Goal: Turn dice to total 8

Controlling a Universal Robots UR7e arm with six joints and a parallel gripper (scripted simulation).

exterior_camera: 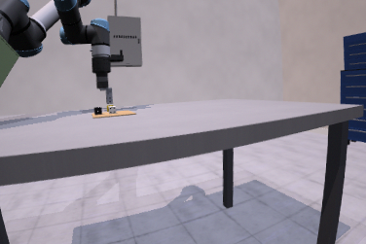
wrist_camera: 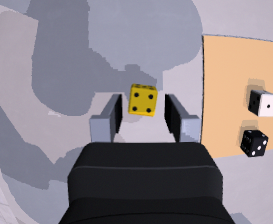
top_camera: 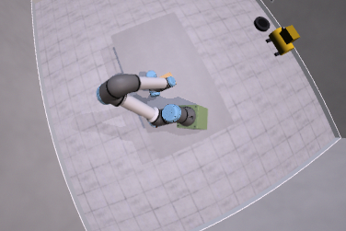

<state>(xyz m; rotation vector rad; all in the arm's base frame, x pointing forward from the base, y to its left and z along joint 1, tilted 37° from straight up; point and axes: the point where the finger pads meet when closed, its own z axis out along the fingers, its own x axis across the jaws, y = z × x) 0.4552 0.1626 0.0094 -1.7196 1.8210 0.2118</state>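
Right now the yellow die is 4 cm below my hand. Round my hand: mat (13 cm to the right, 5 cm below); white die (13 cm to the right, 3 cm below).
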